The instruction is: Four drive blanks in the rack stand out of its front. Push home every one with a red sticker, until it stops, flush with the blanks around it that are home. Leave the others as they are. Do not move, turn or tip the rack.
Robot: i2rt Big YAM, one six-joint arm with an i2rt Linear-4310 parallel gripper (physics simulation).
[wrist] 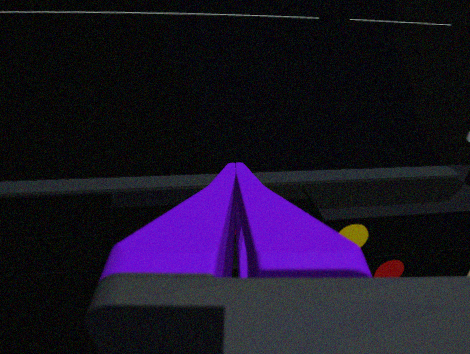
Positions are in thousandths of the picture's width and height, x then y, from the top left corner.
Observation:
In view: my gripper (501, 499) and a rack (252, 335).

